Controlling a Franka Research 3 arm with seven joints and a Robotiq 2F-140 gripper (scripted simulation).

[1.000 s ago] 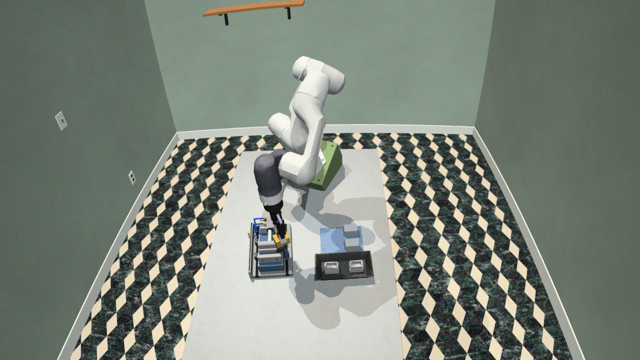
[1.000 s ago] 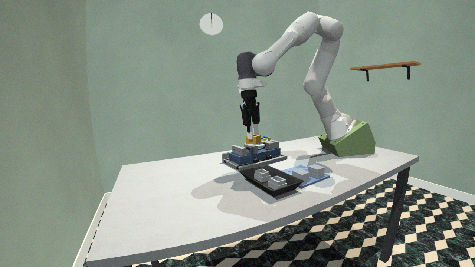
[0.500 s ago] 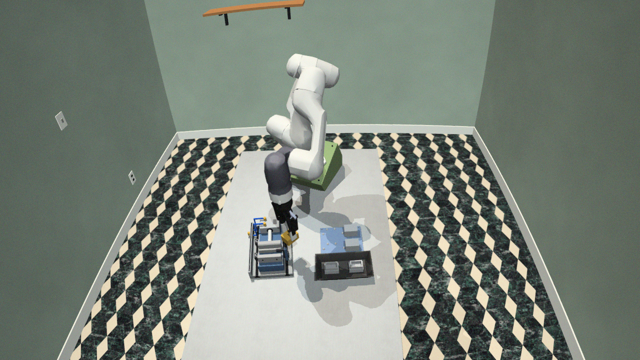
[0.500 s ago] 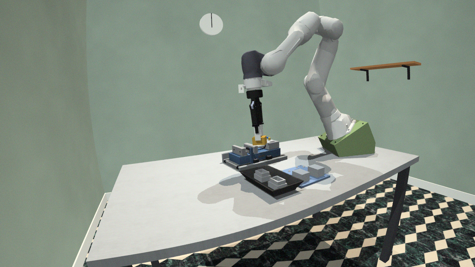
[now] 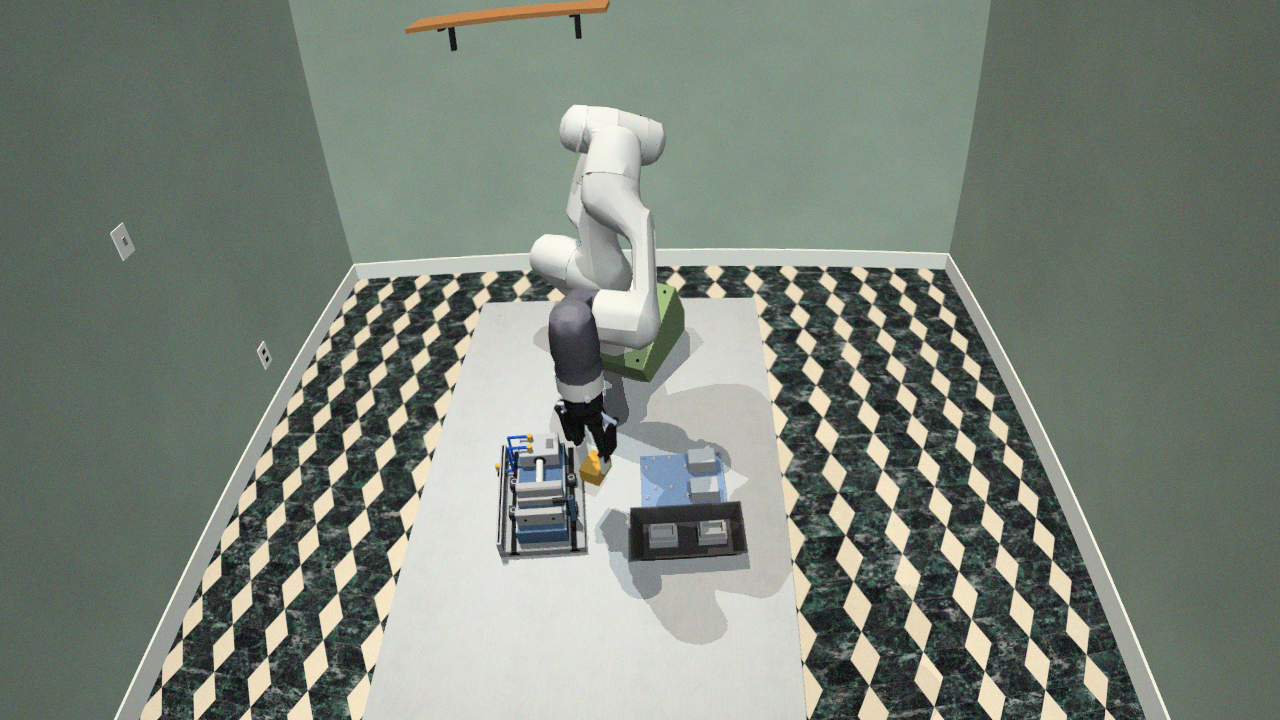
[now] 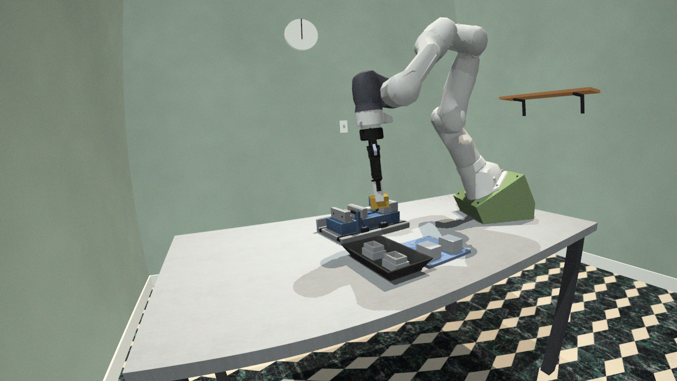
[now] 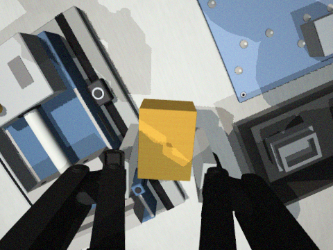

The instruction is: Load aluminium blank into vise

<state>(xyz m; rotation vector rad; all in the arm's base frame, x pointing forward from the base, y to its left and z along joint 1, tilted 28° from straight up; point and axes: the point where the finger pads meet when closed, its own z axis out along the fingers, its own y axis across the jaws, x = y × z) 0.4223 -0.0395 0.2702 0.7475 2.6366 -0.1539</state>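
Now: the blue infeed plate 190 mm to the left of my hand, 170 mm below it and 40 mm behind it. Also, from my hand: brass blank (40 mm below); white rod (120 mm to the right, 90 mm below, 50 mm behind); vise (130 mm to the right, 130 mm below, 30 mm behind).
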